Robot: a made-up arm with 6 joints. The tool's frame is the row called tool. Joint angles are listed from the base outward.
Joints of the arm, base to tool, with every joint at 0 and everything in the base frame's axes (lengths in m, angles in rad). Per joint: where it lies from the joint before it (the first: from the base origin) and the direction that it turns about. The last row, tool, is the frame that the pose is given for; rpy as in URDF.
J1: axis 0 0 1 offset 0.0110 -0.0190 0.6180
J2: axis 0 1 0 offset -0.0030 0.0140 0.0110
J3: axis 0 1 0 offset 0.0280 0.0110 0.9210
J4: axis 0 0 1 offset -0.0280 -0.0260 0.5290
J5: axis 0 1 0 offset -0.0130 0.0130 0.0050
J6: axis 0 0 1 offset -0.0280 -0.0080 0.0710
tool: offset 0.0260 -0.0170 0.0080 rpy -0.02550 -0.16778 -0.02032
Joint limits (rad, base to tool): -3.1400..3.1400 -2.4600..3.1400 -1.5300..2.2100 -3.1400..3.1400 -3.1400..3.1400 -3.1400..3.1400
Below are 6 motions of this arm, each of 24 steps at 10 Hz.
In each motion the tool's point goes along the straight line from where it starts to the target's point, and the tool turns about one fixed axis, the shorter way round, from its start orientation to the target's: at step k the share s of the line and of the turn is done. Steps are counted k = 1, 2, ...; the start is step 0. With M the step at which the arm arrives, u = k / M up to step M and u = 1 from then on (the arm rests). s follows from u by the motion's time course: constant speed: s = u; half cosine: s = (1 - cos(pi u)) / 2; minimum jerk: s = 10 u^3 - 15 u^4 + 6 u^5.
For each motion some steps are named. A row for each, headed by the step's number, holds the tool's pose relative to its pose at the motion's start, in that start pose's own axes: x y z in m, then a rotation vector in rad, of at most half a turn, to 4 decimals.
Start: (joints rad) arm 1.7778 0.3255 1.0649 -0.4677 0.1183 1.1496
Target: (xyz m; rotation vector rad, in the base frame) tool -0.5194 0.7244 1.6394 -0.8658 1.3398 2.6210
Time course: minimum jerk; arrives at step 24
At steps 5, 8, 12, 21, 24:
5: 0.0113 0.0183 -0.0078 -0.0313 0.0094 0.0276
8: 0.0368 0.0595 -0.0254 -0.1019 0.0307 0.0899
12: 0.0877 0.1419 -0.0605 -0.2427 0.0731 0.2142
21: 0.1726 0.2792 -0.1190 -0.4776 0.1439 0.4216
24: 0.1754 0.2837 -0.1210 -0.4853 0.1462 0.4285

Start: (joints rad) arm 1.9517 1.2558 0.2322 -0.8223 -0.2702 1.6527
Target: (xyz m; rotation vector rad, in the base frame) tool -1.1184 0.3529 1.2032 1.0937 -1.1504 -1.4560
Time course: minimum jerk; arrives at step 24
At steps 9, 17, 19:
9: 0.0960 0.2660 -0.1356 -0.0503 0.2646 0.2440
17: 0.2958 0.8194 -0.4177 -0.1550 0.8150 0.7515
19: 0.3264 0.9042 -0.4609 -0.1710 0.8993 0.8293

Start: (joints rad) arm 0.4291 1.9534 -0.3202 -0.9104 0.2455 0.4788
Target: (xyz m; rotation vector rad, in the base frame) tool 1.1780 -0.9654 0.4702 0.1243 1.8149 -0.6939
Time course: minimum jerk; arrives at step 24
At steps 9, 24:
9: 0.1303 -0.3686 -0.1828 0.2046 0.1312 0.0460
24: 0.4735 -1.3394 -0.6643 0.7435 0.4766 0.1672

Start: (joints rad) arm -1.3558 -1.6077 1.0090 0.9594 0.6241 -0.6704
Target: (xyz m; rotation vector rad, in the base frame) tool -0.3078 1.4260 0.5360 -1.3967 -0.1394 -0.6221
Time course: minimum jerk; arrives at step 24
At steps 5, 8, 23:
5: -0.0232 0.0203 -0.0264 -0.0312 -0.0441 0.0163
8: -0.0754 0.0662 -0.0859 -0.1015 -0.1436 0.0531
23: -0.3588 0.3151 -0.4088 -0.4831 -0.6836 0.2530

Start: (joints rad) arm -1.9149 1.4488 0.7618 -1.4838 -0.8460 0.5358
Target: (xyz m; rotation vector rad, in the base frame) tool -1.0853 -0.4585 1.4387 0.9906 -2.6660 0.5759
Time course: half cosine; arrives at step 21
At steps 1, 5, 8, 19, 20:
1: -0.0040 -0.0018 -0.0075 -0.0045 0.0047 -0.0069
5: -0.0954 -0.0440 -0.1782 -0.1078 0.1114 -0.1656
8: -0.2268 -0.1045 -0.4237 -0.2562 0.2648 -0.3938
19: -0.6989 -0.3220 -1.3054 -0.7895 0.8159 -1.2133
20: -0.7108 -0.3275 -1.3276 -0.8029 0.8298 -1.2339

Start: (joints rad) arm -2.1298 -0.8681 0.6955 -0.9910 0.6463 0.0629
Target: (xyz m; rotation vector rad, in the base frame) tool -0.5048 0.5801 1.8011 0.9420 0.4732 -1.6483
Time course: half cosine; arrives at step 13
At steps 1, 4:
1: 0.0126 0.0005 0.0044 -0.0103 0.0096 0.0141
4: 0.1876 0.0069 0.0659 -0.1525 0.1422 0.2099

